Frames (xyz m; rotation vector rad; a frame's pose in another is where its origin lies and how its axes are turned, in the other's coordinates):
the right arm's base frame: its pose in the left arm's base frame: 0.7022 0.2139 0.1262 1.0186 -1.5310 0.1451
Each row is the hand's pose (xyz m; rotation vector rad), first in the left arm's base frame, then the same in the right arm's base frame.
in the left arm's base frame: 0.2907 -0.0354 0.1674 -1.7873 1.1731 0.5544
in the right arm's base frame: 0.1133 0.1385 0.4485 1.1845 -1.8892 -0.9771
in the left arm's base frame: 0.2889 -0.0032 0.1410 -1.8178 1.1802 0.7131
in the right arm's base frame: 0.0743 0.1473 0.4370 1.0400 -1.8822 -1.0764
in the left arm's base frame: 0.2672 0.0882 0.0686 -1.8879 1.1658 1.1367
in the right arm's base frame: -0.0364 0.1844 0.4160 0.6612 -1.8142 -1.3239
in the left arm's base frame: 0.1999 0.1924 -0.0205 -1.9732 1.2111 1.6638
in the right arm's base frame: -0.1732 0.2517 0.4254 0.1702 -1.5948 -1.4987
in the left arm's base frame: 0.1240 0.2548 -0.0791 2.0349 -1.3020 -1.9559
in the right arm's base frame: -0.2637 0.3131 0.4589 -0.1296 -1.3333 -1.4996
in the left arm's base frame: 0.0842 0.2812 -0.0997 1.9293 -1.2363 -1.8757
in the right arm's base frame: -0.2994 0.3460 0.4777 -0.2133 -1.1941 -1.4822
